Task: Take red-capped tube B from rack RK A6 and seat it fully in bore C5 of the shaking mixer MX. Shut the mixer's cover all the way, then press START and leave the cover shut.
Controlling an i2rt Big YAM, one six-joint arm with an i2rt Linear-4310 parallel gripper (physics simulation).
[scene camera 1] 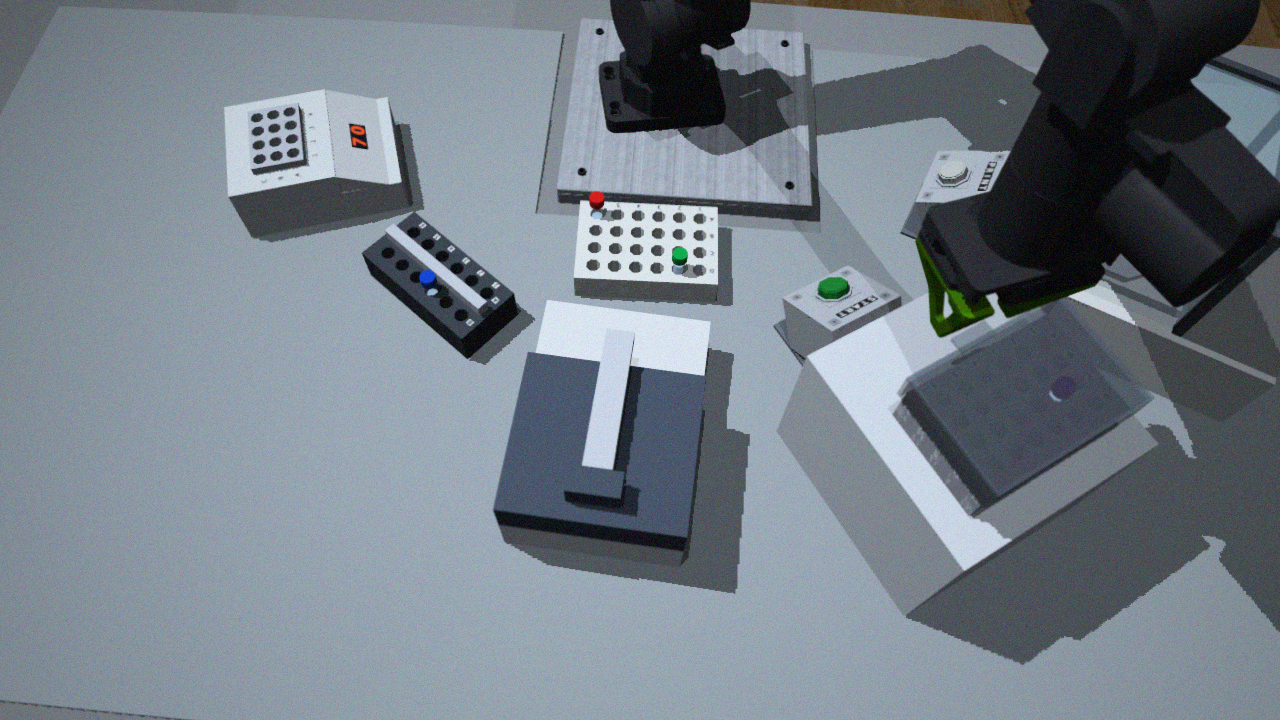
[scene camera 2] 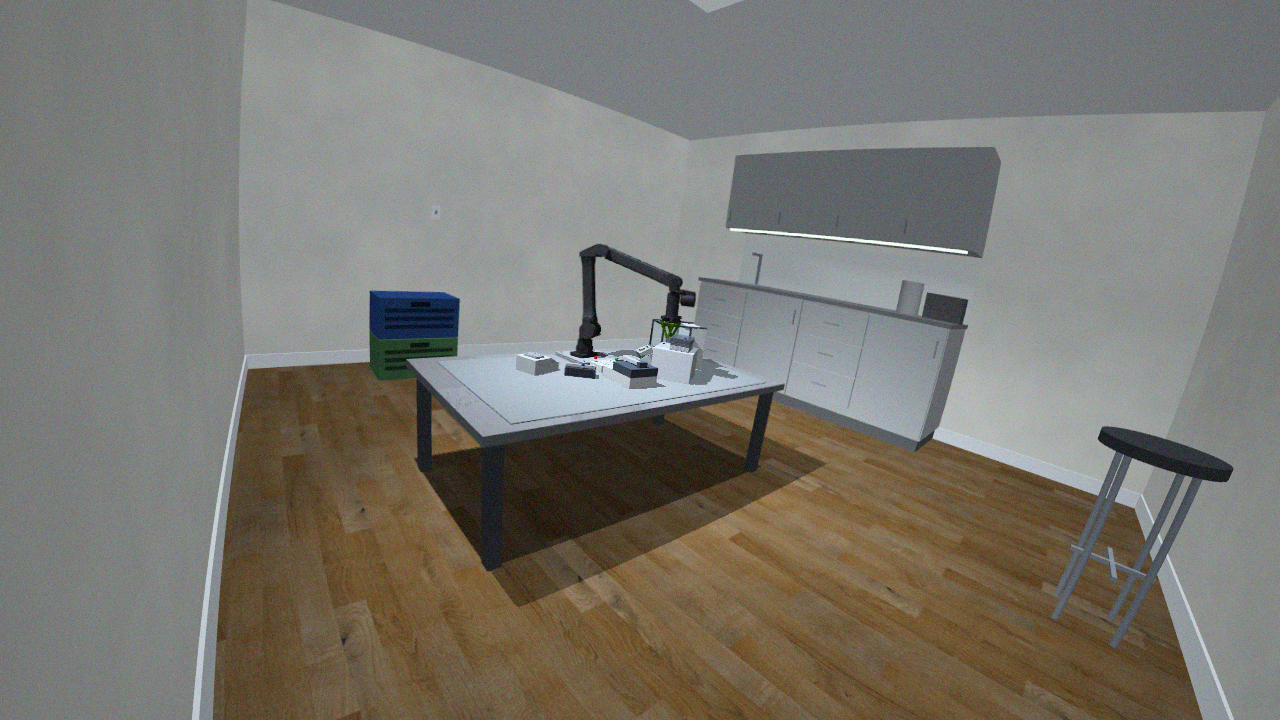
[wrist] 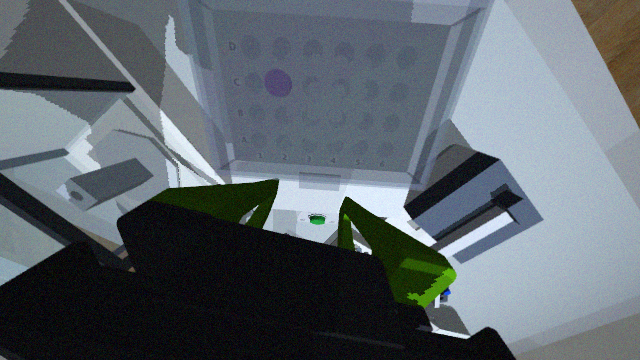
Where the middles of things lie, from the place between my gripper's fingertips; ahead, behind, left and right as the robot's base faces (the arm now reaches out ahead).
Right now the mixer [scene camera 1: 919, 527] is 80 mm below my hand, 40 mm ahead of it and 10 mm to the left of it. Also, from my hand: dark lever device [wrist: 471, 203] 250 mm to the right, 130 mm below, 20 mm behind.
